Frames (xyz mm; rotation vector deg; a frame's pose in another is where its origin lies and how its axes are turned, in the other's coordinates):
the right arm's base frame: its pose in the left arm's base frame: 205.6 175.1 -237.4 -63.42 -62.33 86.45
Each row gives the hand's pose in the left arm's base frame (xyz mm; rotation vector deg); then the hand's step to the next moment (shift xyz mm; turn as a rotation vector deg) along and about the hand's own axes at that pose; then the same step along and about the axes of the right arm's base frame.
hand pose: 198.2 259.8 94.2 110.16 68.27 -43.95
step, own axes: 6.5 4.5 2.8 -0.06 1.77 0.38
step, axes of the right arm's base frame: -0.8 4.2 -7.2 -1.13 -0.44 -1.34
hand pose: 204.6 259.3 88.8 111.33 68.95 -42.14
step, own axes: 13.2 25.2 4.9 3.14 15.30 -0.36
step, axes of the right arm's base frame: -8.3 1.7 -27.6 -5.29 -4.24 -14.07
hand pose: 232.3 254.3 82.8 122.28 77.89 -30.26
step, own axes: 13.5 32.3 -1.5 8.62 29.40 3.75
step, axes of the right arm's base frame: -6.0 -6.9 -33.8 -10.62 -3.33 -28.79
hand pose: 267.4 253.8 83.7 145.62 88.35 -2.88
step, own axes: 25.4 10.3 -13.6 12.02 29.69 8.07
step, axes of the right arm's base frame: 14.7 -18.3 -19.7 -8.19 0.41 -32.00
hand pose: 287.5 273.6 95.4 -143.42 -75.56 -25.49
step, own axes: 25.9 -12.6 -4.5 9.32 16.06 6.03
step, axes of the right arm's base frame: 21.4 -19.6 -2.6 -1.96 -0.13 -19.42
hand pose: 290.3 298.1 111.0 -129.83 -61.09 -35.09
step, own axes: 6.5 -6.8 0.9 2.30 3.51 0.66
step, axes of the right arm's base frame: 7.1 -6.1 1.6 -0.80 -0.62 -4.13
